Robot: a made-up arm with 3 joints. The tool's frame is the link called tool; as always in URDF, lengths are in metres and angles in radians. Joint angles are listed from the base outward.
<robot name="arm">
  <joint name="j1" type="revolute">
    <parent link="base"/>
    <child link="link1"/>
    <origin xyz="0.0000 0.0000 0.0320"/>
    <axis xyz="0 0 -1"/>
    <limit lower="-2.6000" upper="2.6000"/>
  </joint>
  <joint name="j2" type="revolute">
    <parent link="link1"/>
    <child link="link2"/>
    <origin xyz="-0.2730 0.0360 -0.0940"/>
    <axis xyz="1 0 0"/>
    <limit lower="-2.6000" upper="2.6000"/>
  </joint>
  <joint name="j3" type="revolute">
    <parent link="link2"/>
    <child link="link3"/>
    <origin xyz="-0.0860 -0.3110 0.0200"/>
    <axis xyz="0 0 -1"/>
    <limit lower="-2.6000" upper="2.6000"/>
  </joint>
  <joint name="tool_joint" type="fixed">
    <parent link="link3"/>
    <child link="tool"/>
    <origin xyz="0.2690 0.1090 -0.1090"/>
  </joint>
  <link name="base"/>
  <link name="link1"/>
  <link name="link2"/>
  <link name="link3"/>
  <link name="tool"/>
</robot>
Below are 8 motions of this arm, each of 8 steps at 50 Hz.
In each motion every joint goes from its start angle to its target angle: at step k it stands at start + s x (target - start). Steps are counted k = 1, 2, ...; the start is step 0. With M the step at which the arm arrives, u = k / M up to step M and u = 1 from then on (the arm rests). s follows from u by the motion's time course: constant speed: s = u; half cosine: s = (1 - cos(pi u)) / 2; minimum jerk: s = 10 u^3 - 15 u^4 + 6 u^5.
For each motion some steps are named. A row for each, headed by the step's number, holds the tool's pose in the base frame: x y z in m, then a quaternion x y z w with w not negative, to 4 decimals.
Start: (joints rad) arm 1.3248 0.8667 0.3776
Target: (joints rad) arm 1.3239 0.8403 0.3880
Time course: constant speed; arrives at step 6
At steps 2, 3, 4, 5, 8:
2: -0.1131 0.0425 -0.3546 0.3705 -0.1890 -0.6849 0.5983
3: -0.1147 0.0421 -0.3544 0.3689 -0.1877 -0.6860 0.5983
4: -0.1162 0.0416 -0.3542 0.3673 -0.1865 -0.6872 0.5984
5: -0.1178 0.0412 -0.3539 0.3657 -0.1852 -0.6884 0.5984
8: -0.1194 0.0408 -0.3537 0.3640 -0.1840 -0.6895 0.5985

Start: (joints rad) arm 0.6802 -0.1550 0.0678
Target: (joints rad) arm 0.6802 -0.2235 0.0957
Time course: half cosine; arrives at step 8
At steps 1, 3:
1: -0.1879 -0.1001 -0.1152 -0.0751 0.0237 -0.3647 0.9278
3: -0.1893 -0.1028 -0.1106 -0.0840 0.0262 -0.3679 0.9257

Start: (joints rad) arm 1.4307 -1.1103 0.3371
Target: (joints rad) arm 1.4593 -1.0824 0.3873
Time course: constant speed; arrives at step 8
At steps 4, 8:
4: -0.1894 0.0454 0.1681 -0.4466 0.2686 -0.6705 0.5281
8: -0.1953 0.0473 0.1715 -0.4429 0.2631 -0.6836 0.5170

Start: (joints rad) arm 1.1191 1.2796 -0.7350
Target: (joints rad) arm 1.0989 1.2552 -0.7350
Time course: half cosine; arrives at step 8
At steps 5, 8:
5: -0.0099 0.2553 -0.1364 0.3576 -0.4696 -0.1485 0.7934
8: -0.0120 0.2549 -0.1369 0.3572 -0.4661 -0.1465 0.7961

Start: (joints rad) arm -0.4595 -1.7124 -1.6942
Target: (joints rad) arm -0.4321 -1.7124 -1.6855
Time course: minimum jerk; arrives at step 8
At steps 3, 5, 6, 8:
3: -0.4303 -0.2578 0.0071 -0.6148 0.4388 0.5754 0.3135
5: -0.4325 -0.2522 0.0066 -0.6130 0.4414 0.5729 0.3182
6: -0.4333 -0.2500 0.0064 -0.6122 0.4424 0.5719 0.3200
8: -0.4338 -0.2487 0.0062 -0.6118 0.4430 0.5713 0.3210

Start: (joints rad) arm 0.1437 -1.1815 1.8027
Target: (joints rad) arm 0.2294 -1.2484 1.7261
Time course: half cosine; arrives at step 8
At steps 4, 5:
4: -0.3458 -0.1943 0.4656 -0.4022 -0.4050 -0.6798 0.4604
5: -0.3435 -0.1825 0.4685 -0.4122 -0.4024 -0.6772 0.4578

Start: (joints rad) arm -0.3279 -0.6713 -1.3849
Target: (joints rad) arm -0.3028 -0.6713 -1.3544
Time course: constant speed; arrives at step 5
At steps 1, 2, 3, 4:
1: -0.3806 -0.1693 -0.1154 -0.2845 0.1659 0.7099 0.6226
2: -0.3799 -0.1666 -0.1156 -0.2846 0.1658 0.7064 0.6265
3: -0.3791 -0.1640 -0.1158 -0.2847 0.1656 0.7029 0.6304
4: -0.3784 -0.1613 -0.1160 -0.2848 0.1655 0.6994 0.6343

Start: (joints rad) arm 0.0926 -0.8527 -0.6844
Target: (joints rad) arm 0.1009 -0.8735 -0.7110
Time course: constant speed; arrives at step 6
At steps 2, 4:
2: -0.2272 -0.0461 -0.0782 -0.3847 0.1601 0.2677 0.8687
4: -0.2295 -0.0446 -0.0784 -0.3867 0.1636 0.2699 0.8665

